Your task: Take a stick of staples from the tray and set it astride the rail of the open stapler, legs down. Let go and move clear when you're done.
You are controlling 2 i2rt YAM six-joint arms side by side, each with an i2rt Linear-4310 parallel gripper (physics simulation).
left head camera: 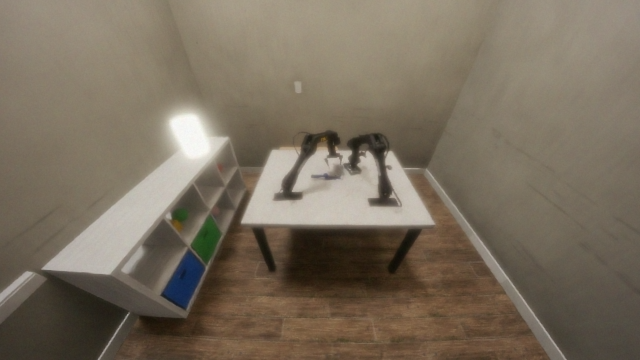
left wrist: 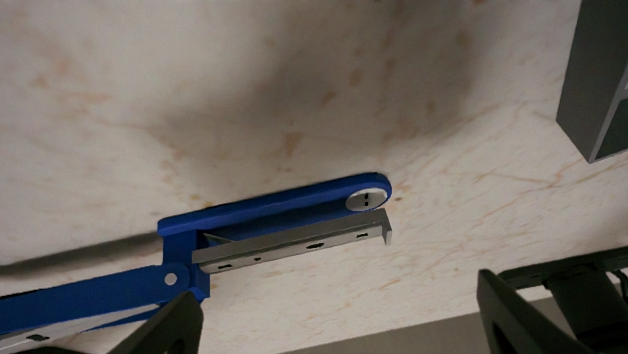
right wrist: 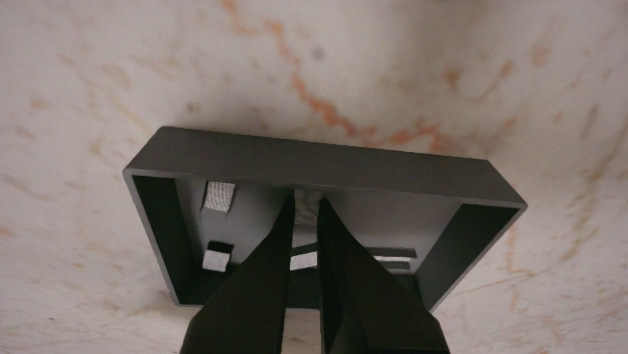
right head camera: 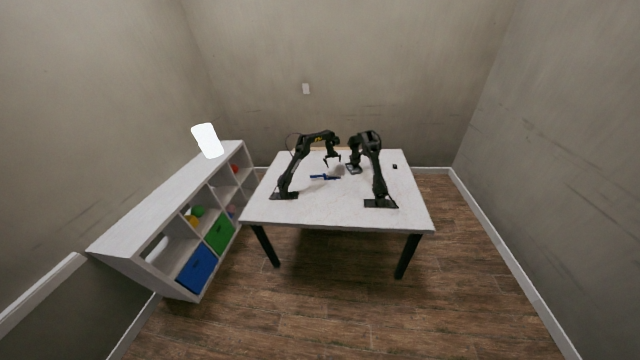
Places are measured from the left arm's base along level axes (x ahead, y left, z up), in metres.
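Pixels of known places: left gripper, between the fingertips: [left head camera: 335,166] [left wrist: 329,292] [right head camera: 334,166]; right gripper, between the fingertips: [left head camera: 352,168] [right wrist: 306,205] [right head camera: 354,167]; left arm's base, origin of its link: [left head camera: 288,196] [right head camera: 285,196]; right arm's base, origin of its link: [left head camera: 382,202] [left wrist: 566,265] [right head camera: 379,204].
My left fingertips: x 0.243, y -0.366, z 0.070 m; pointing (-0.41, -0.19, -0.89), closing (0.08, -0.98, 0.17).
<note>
Ahead of a thing's pixels: the offset from my left fingertips to its middle. "pt": to the spot under its first point. Level surfaces: height alone.
The open blue stapler [left head camera: 320,176] [right head camera: 316,176] [left wrist: 270,205] lies on the table, its bare grey metal rail @(pt 0.048 m back, 0.015 m left, 0.044 m down) [left wrist: 290,240] showing in the left wrist view. A dark grey tray @(0.049 m ahead, 0.157 m right, 0.056 m down) [right wrist: 320,155] [left wrist: 582,100] lies to its right. My right gripper [right wrist: 306,205] points down into the tray and is shut on a stick of staples @(0.063 m ahead, 0.174 m right, 0.064 m down) [right wrist: 306,212] near the tray's wall; whether the stick is off the tray floor is unclear. Other sticks @(0.102 m ahead, 0.162 m right, 0.064 m down) [right wrist: 219,196] @(0.092 m ahead, 0.110 m right, 0.064 m down) [right wrist: 216,260] @(0.044 m ahead, 0.131 m right, 0.064 m down) [right wrist: 304,260] @(0.001 m back, 0.147 m right, 0.064 m down) [right wrist: 395,259] lie in the tray. My left gripper [left wrist: 329,292] [right head camera: 333,161] is open and empty, above the table near the stapler.
A small black object @(0.049 m ahead, 0.490 m right, 0.063 m down) [right head camera: 394,166] lies on the white table @(0.070 m down) [right head camera: 330,212] at the right, beyond the right arm. A white shelf unit [left head camera: 135,200] [right head camera: 165,200] with bins and balls stands on the floor at the left, a glowing lamp [left head camera: 190,135] [right head camera: 207,140] on top.
</note>
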